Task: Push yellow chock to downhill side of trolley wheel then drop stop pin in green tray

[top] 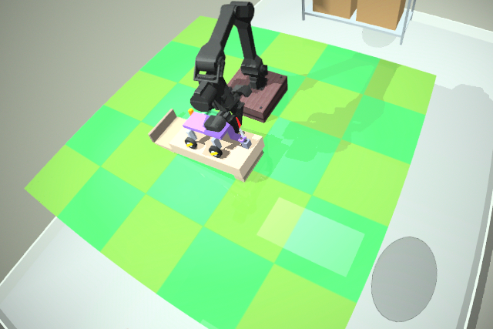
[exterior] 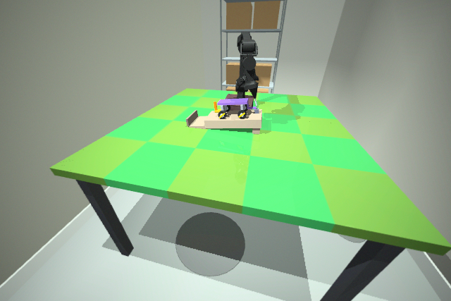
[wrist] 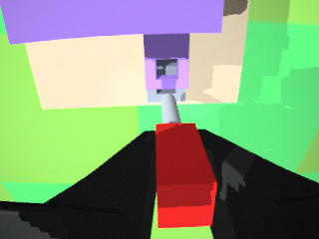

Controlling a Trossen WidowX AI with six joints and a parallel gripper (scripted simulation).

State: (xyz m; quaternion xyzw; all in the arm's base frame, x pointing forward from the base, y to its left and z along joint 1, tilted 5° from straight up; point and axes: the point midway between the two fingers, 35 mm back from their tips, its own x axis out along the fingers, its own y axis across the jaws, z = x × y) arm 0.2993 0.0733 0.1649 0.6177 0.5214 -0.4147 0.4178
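Now: gripper tip 110 mm to the left of the purple trolley, 60 mm above it and 10 mm short of it. Round my gripper tip: raised end wall (370 mm to the right, 150 mm below, 20 mm behind); then beige ramp (130 mm below, 110 mm to the right, 10 mm ahead); then stop pin (right at my gripper tip).
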